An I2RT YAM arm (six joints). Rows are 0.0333 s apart.
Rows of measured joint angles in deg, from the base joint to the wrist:
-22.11 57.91 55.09 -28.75 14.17 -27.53
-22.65 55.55 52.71 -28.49 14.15 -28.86
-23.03 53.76 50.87 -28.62 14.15 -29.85
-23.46 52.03 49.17 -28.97 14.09 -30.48
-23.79 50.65 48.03 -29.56 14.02 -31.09
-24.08 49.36 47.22 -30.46 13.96 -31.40
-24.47 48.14 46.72 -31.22 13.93 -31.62
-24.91 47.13 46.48 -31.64 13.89 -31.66
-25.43 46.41 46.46 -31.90 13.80 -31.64
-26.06 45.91 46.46 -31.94 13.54 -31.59
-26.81 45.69 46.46 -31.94 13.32 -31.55
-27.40 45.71 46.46 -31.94 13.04 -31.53
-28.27 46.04 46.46 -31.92 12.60 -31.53
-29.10 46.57 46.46 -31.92 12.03 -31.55
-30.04 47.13 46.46 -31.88 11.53 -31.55
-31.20 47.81 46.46 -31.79 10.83 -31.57
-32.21 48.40 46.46 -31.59 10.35 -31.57
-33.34 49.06 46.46 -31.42 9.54 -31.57
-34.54 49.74 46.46 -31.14 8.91 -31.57
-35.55 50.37 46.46 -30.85 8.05 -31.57
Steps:
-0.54 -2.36 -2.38 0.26 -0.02 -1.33
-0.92 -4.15 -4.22 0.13 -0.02 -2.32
-1.35 -5.88 -5.92 -0.22 -0.08 -2.95
-1.68 -7.26 -7.06 -0.81 -0.15 -3.56
-1.97 -8.55 -7.87 -1.71 -0.21 -3.87
-2.36 -9.77 -8.37 -2.47 -0.24 -4.09
-2.80 -10.78 -8.61 -2.89 -0.28 -4.13
-3.32 -11.50 -8.63 -3.15 -0.37 -4.11
-3.95 -12.00 -8.63 -3.19 -0.63 -4.06
-4.70 -12.22 -8.63 -3.19 -0.85 -4.02
-5.29 -12.20 -8.63 -3.19 -1.13 -4.00
-6.16 -11.87 -8.63 -3.17 -1.57 -4.00
-6.99 -11.34 -8.63 -3.17 -2.14 -4.02
-7.93 -10.78 -8.63 -3.13 -2.64 -4.02
-9.09 -10.10 -8.63 -3.04 -3.34 -4.04
-10.10 -9.51 -8.63 -2.84 -3.82 -4.04
-11.23 -8.85 -8.63 -2.67 -4.63 -4.04
-12.43 -8.17 -8.63 -2.39 -5.26 -4.04
-13.44 -7.54 -8.63 -2.10 -6.12 -4.04

